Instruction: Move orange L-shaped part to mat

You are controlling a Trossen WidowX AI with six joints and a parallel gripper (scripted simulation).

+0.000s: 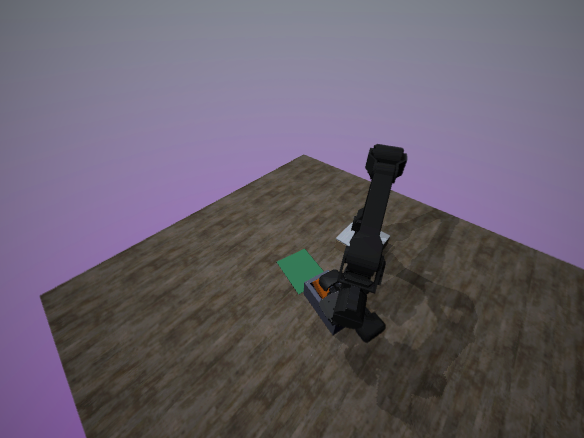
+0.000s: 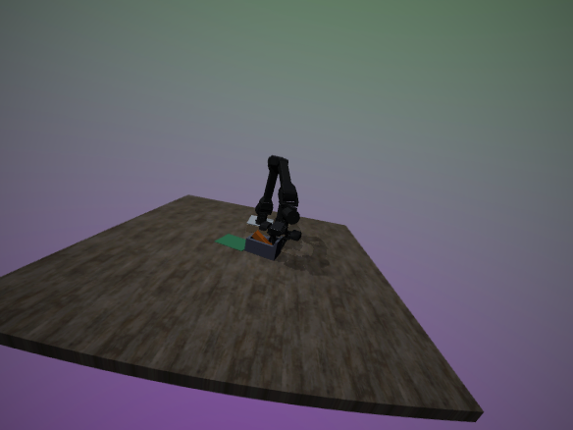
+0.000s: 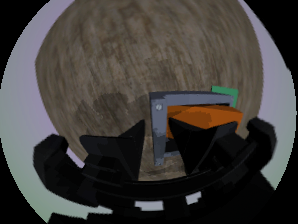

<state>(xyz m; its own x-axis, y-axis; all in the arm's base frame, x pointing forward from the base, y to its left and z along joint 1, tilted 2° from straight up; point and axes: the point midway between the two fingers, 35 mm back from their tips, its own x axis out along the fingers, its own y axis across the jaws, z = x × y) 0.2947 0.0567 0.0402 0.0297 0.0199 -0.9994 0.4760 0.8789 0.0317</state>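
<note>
The orange L-shaped part is 50 mm to the right of my gripper tip and 30 mm behind it. From my gripper tip the other things lie so: green mat 190 mm to the right, 110 mm behind, 60 mm below.
</note>
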